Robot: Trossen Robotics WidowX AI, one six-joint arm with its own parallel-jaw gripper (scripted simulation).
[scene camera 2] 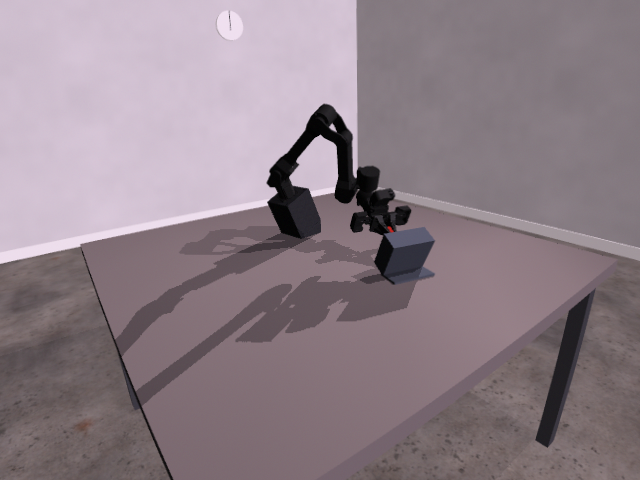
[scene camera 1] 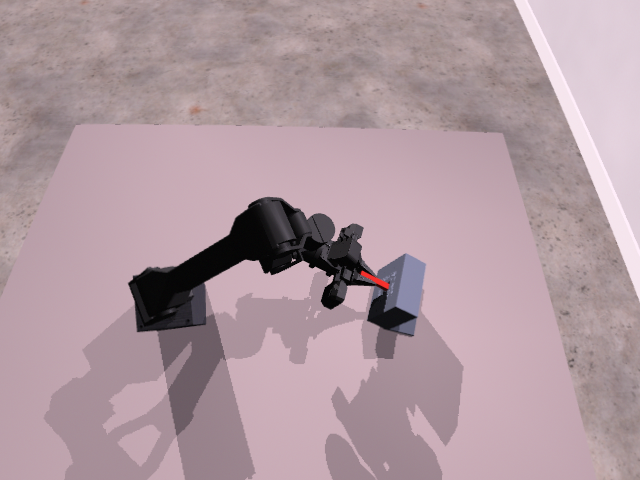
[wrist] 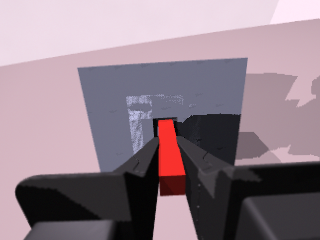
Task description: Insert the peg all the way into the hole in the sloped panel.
Note:
I see my gripper (scene camera 1: 376, 281) and a red peg (wrist: 171, 171).
My gripper shows as well in scene camera 2 (scene camera 2: 394, 237) and in the wrist view (wrist: 167, 142).

